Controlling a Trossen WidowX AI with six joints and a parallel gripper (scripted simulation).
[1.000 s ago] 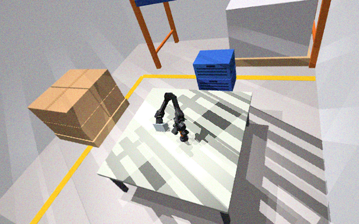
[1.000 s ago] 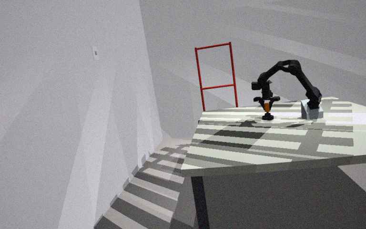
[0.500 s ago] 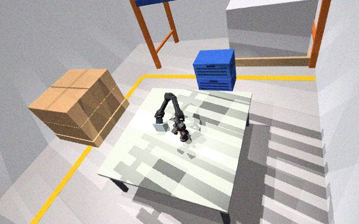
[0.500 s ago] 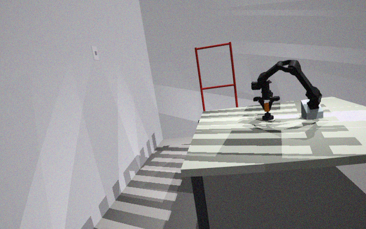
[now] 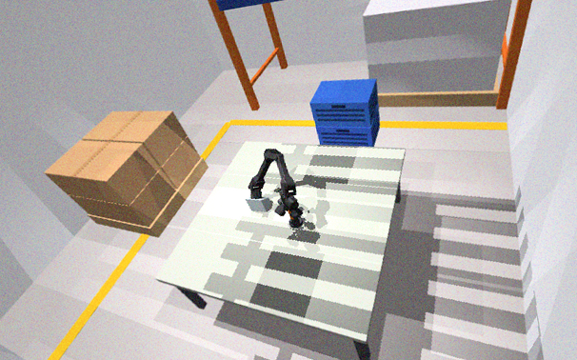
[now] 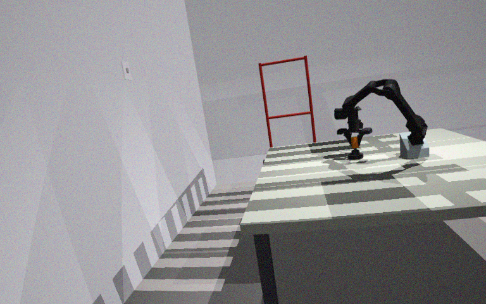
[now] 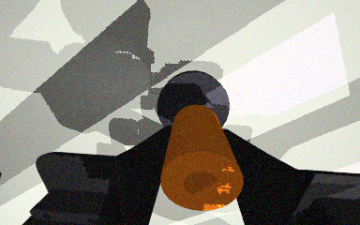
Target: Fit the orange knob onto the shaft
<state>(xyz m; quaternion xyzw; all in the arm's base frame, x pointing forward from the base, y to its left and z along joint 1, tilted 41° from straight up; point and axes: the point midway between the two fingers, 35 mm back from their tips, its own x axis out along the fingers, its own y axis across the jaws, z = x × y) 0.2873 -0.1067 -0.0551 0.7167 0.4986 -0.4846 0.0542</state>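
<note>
Right now my gripper tip is 40 mm above the round pedestal. Also, from my gripper tip: orange knob: 20 mm above.
</note>
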